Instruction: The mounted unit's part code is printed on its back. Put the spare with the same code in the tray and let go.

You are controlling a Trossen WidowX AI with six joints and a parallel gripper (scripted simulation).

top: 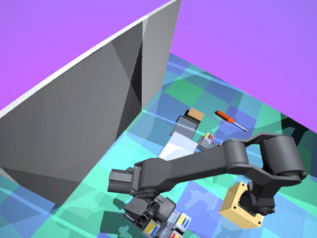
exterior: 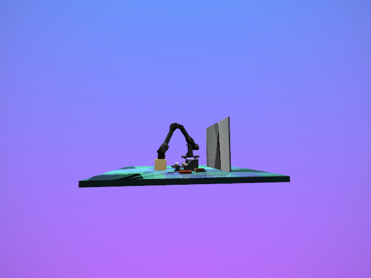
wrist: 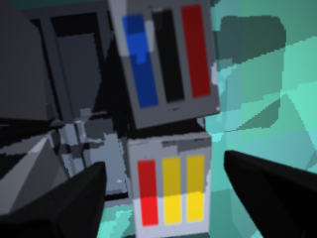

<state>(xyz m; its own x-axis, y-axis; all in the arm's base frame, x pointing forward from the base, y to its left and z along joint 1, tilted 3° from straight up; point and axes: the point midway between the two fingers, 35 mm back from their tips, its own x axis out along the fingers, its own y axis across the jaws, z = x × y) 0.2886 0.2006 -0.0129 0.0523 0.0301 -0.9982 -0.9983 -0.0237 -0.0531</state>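
Now: gripper tip 10 mm below the grey spare. Round my gripper tip: tray: 350 mm to the right, 60 mm ahead, 30 mm below; white wall panel: 250 mm ahead, 190 mm above, 140 mm to the right; mounted unit: 170 mm to the right, 20 mm above, 10 mm ahead.
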